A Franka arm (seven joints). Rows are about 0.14 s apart.
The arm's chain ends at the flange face. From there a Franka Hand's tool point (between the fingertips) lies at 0.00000 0.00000 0.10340 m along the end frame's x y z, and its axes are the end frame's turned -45 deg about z.
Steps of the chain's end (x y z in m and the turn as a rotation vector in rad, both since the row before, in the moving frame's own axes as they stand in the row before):
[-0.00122, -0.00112, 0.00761, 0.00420, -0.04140, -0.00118]
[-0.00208, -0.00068, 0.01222, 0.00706, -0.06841, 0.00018]
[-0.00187, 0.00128, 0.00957, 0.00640, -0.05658, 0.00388]
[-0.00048, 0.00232, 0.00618, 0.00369, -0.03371, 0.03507]
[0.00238, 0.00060, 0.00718, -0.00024, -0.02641, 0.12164]
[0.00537, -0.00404, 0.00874, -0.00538, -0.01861, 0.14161]
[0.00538, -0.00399, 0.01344, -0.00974, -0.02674, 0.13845]
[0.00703, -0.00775, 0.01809, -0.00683, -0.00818, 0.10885]
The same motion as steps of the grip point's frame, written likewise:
[-0.00279, -0.00499, 0.00752, 0.03224, -0.02630, -0.00118]
[-0.00547, -0.00747, 0.01198, 0.05337, -0.04338, 0.00018]
[-0.00589, -0.00503, 0.00940, 0.04453, -0.03548, 0.00388]
[-0.00413, -0.00147, 0.00612, 0.02645, -0.02123, 0.03507]
[-0.00057, 0.00008, 0.00714, 0.01850, -0.01884, 0.12164]
[0.00497, -0.00015, 0.00872, 0.00936, -0.01696, 0.14161]
[0.00405, -0.00044, 0.01340, 0.01202, -0.02580, 0.13845]
[0.00936, -0.00067, 0.01808, 0.00095, -0.01061, 0.10885]

